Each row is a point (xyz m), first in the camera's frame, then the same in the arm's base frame.
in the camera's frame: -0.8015 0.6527 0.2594
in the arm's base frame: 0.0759 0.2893 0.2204
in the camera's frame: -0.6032 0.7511 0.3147
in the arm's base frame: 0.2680 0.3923 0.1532
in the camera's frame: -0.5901 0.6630 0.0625
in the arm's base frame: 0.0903 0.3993 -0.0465
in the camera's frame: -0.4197 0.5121 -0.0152
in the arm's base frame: 0.1360 0.3128 -0.2662
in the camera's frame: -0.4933 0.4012 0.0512
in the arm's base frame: 0.1147 0.1758 -0.2123
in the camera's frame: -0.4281 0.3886 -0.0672
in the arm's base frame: 0.0770 0.2149 -0.3366
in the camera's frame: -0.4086 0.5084 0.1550
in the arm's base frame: 0.2614 0.2526 -0.1673
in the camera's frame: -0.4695 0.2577 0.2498
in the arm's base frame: 0.2494 -0.0216 -0.1532
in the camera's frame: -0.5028 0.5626 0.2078
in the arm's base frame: 0.2389 0.2700 -0.0499
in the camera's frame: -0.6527 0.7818 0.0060
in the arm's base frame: 0.0232 0.5190 0.0025
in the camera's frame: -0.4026 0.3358 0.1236
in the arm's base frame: 0.2200 0.1045 -0.2519
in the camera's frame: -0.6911 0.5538 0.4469
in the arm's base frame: 0.2703 0.1505 0.2284
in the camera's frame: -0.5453 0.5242 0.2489
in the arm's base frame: 0.2320 0.2137 -0.0080
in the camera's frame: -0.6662 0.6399 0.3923
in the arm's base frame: 0.2619 0.2529 0.2068
